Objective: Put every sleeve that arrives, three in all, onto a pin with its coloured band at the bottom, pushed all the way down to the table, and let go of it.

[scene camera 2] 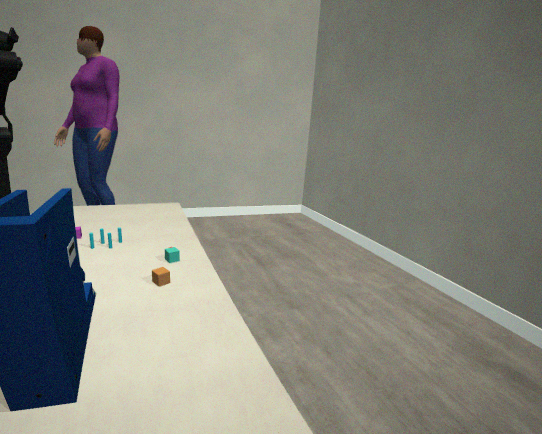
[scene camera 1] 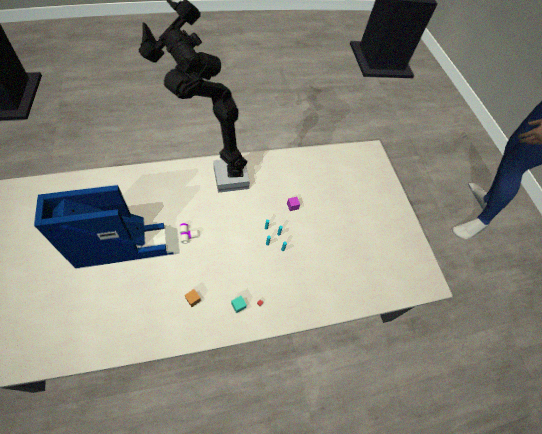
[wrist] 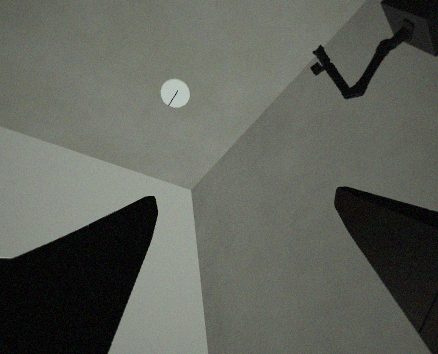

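Observation:
White sleeves with magenta bands (scene camera 1: 185, 240) lie close together on the table just right of the blue chute's prongs in scene camera 1. They are too small to count surely; one points to the right. Several thin teal pins (scene camera 1: 280, 230) (scene camera 2: 110, 240) stand upright in a group right of the sleeves, with no sleeve on them. My gripper (scene camera 1: 157, 16) (wrist: 244, 200) is open and empty, raised high behind the table and far from the sleeves and pins. The wrist view shows its two dark fingers wide apart against walls and ceiling.
A tall blue chute (scene camera 1: 95, 240) (scene camera 2: 40, 310) stands left of the sleeves. A magenta cube (scene camera 1: 293, 203) lies behind the pins. An orange cube (scene camera 1: 192, 298) (scene camera 2: 161, 276), a teal cube (scene camera 1: 239, 304) (scene camera 2: 172, 255) and a small red cube (scene camera 1: 260, 303) lie nearer the front edge. A person (scene camera 2: 97, 95) stands beyond the table.

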